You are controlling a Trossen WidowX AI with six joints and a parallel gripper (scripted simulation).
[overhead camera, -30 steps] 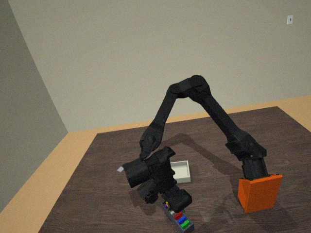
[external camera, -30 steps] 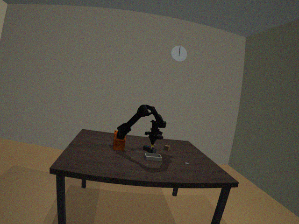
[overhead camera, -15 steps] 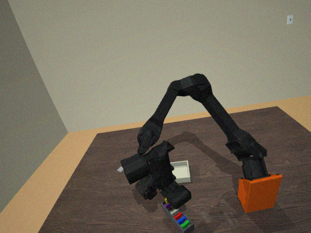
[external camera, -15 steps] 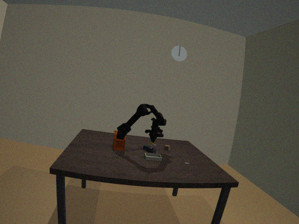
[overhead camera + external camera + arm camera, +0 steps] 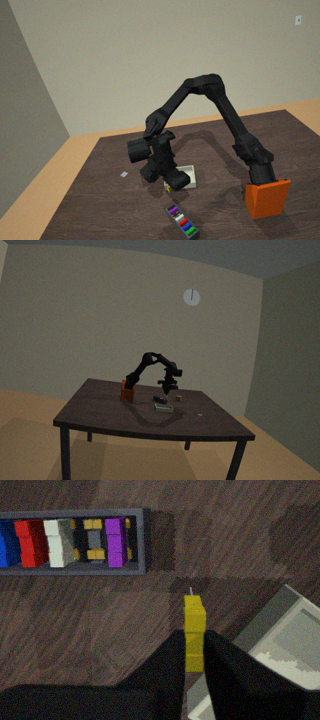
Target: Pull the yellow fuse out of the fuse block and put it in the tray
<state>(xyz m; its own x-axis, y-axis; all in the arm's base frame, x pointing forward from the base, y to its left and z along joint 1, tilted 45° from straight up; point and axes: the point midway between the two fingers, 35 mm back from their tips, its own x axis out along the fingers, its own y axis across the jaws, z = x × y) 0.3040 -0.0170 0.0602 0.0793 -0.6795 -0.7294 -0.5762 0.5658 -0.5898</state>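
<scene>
My gripper tip is 20 mm past the tray, 110 mm to the left of it and 90 mm above it. The rest, counted from my gripper tip: purple fuse 60 mm to the left, 70 mm below; then white fuse 20 mm behind, 90 mm to the left, 70 mm below; then yellow fuse 10 mm below.
</scene>
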